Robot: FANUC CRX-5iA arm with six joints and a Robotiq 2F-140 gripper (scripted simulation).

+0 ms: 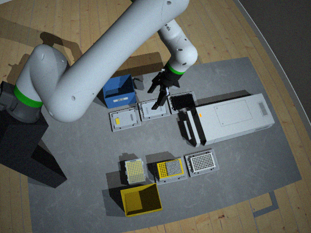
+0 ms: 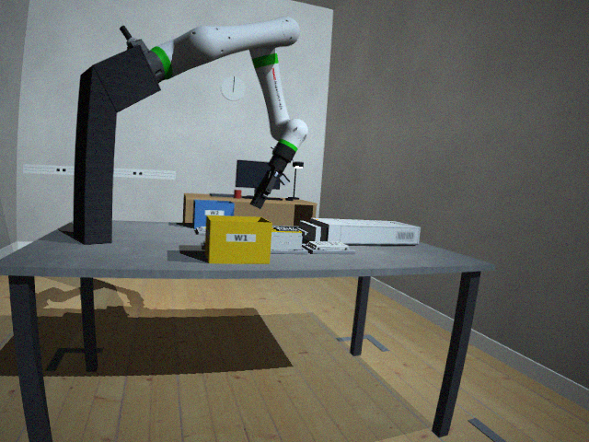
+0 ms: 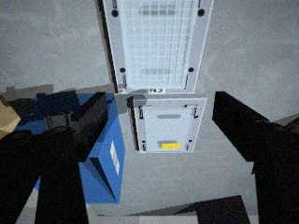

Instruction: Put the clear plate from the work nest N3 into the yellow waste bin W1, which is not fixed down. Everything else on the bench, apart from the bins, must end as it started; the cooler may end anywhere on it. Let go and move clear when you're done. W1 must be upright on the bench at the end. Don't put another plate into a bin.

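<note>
The clear plate is 12 cm below my hand. The rest, counted from my hand: N3 label: 7 cm behind, 1 cm to the right, 12 cm below; black plate: 17 cm ahead, 3 cm to the left, 12 cm below; blue bin: 19 cm behind, 11 cm to the left, 10 cm below.
</note>
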